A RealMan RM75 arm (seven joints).
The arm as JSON. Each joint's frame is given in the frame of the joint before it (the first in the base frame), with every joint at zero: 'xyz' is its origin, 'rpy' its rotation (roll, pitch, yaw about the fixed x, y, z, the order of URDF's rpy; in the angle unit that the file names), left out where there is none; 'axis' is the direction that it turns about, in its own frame. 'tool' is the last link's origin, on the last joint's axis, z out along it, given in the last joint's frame.
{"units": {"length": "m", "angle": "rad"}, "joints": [
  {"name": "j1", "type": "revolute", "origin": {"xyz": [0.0, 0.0, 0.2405]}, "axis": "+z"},
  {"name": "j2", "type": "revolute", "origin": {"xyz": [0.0, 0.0, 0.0]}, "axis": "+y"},
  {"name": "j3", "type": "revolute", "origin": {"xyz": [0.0, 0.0, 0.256]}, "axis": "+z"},
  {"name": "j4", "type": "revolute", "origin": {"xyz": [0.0, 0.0, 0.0]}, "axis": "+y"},
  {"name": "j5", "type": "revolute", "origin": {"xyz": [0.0, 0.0, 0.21]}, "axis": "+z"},
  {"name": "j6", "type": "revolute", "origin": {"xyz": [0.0, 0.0, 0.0]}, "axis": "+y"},
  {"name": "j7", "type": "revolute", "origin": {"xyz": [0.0, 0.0, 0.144]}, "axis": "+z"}
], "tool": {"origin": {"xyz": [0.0, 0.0, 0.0]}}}
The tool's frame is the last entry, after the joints.
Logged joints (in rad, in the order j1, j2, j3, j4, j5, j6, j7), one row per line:
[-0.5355, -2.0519, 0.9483, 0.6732, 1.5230, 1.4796, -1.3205]
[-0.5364, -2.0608, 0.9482, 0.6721, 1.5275, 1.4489, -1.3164]
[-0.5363, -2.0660, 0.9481, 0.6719, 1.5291, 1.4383, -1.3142]
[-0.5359, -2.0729, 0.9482, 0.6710, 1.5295, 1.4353, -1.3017]
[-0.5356, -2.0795, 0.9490, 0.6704, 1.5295, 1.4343, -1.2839]
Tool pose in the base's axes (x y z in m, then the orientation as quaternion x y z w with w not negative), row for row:
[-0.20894, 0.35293, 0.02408, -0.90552, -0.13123, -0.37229, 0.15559]
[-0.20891, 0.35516, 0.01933, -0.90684, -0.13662, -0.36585, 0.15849]
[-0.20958, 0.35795, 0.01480, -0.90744, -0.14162, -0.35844, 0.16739]
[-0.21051, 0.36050, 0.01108, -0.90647, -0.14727, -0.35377, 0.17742]
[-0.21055, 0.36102, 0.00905, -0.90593, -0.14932, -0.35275, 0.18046]
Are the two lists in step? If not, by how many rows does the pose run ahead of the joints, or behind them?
The pose runs 2 rows behind the joints: the pose in row i belongs to the joints in row i - 2.
